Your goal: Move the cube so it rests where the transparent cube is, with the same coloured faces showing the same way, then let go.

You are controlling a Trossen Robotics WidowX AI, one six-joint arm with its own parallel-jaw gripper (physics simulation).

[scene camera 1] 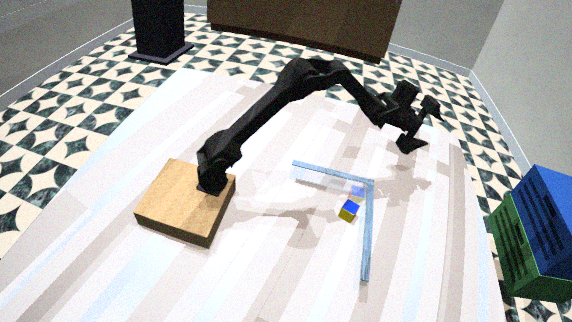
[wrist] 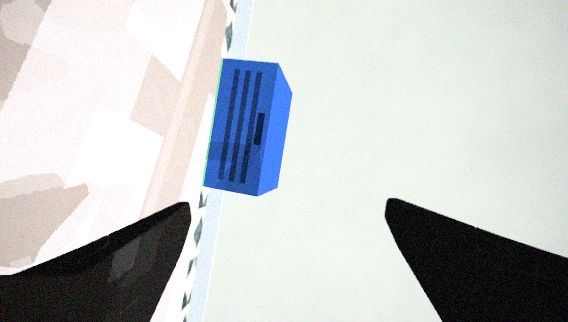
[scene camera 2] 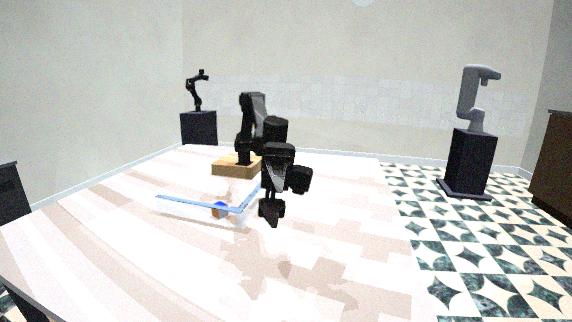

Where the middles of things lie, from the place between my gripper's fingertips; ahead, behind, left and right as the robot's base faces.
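There is the L-shaped rail (scene camera 1: 300, 171), and my hand is now 150 mm above it, 260 mm past it and 330 mm to the left of it.
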